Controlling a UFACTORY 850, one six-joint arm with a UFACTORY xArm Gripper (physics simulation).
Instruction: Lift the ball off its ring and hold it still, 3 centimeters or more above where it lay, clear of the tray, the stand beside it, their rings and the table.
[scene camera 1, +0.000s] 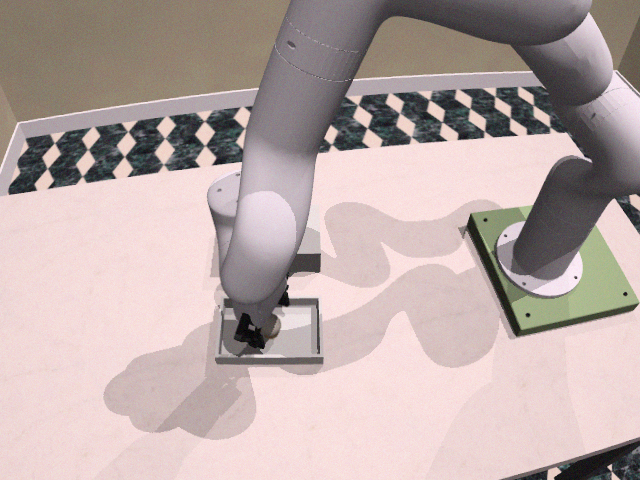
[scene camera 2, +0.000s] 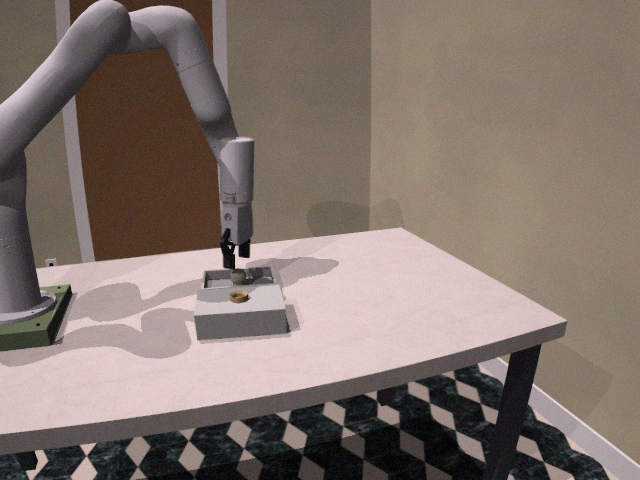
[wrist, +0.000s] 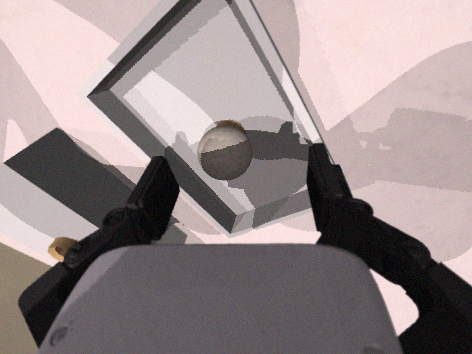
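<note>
The pale brownish ball (scene camera 1: 271, 327) (scene camera 2: 238, 276) (wrist: 225, 152) rests on its ring (scene camera 2: 238, 283) (wrist: 230, 122) inside the grey tray (scene camera 1: 268, 360) (scene camera 2: 205, 279) (wrist: 145, 137). The ring is mostly hidden under the ball. My gripper (scene camera 1: 269, 322) (scene camera 2: 236, 261) (wrist: 237, 168) is open and empty, pointing down above the tray. In scene camera 2 its fingertips are a little above the ball. In the wrist view the ball shows between the two black fingers, apart from both and somewhat nearer the left one. The arm hides part of the tray in scene camera 1.
The grey stand (scene camera 1: 306, 262) (scene camera 2: 240, 322) (wrist: 60, 160) is beside the tray, bearing an empty orange-brown ring (scene camera 2: 238, 300) (wrist: 53, 248). The arm partly covers the stand in scene camera 1. The arm's green base plate (scene camera 1: 578, 310) (scene camera 2: 25, 338) lies off to one side on the table.
</note>
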